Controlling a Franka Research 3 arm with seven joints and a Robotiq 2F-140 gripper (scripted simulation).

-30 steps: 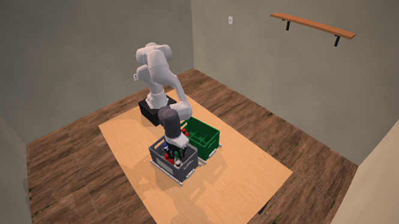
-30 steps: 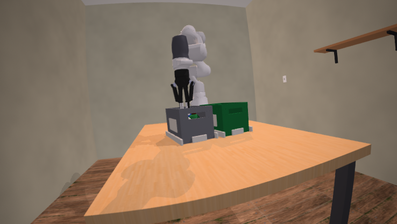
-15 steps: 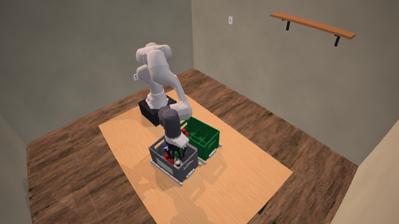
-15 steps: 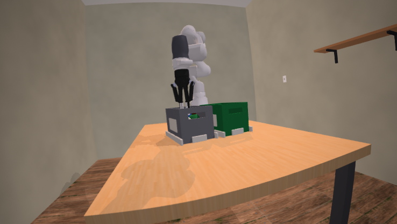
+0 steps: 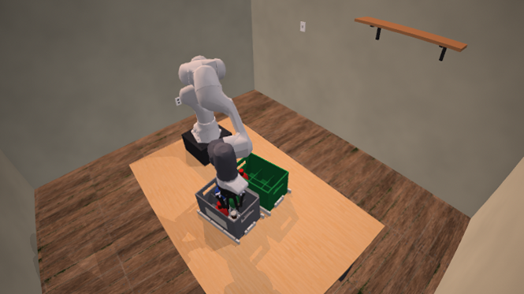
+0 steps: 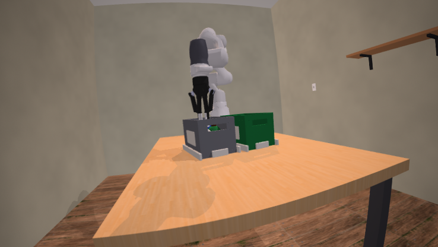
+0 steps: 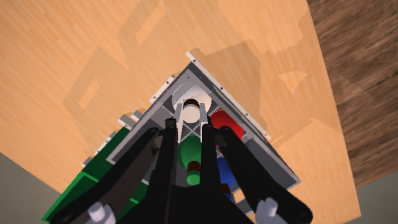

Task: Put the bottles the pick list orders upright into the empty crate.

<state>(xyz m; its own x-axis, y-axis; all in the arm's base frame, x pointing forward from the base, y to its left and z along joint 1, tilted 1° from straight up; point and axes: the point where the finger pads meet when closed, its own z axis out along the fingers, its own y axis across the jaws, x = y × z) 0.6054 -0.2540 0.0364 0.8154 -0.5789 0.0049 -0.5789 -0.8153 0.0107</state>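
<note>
The white-labelled bottle is 8 cm below my hand. Round my hand: grey crate 9 cm below, 9 cm behind, 3 cm to the left; then blue-label bottle 19 cm behind, 8 cm below, 5 cm to the left; then green-label bottle 10 cm behind, 8 cm below, 7 cm to the left.
</note>
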